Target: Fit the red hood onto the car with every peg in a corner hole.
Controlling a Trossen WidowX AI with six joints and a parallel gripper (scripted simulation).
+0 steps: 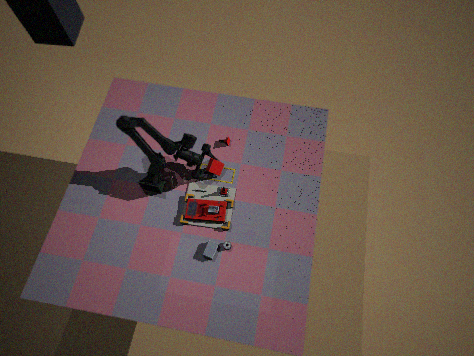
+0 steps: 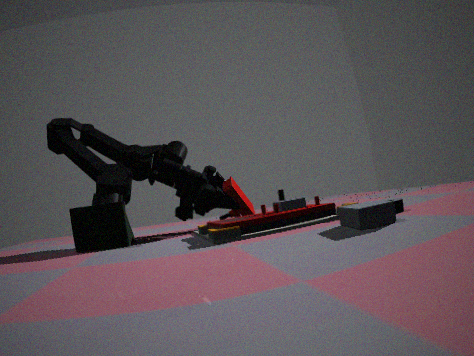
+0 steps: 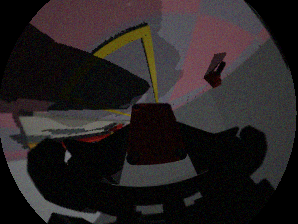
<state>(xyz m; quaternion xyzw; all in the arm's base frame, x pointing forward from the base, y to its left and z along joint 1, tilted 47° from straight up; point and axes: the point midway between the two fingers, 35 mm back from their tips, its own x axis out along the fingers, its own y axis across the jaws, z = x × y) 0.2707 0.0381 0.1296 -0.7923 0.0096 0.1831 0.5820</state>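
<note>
My gripper tip is 10 mm below the red hood. From my gripper tip the other things lie so: grey engine block 20 mm ahead, 220 mm to the right, 30 mm below.
</note>
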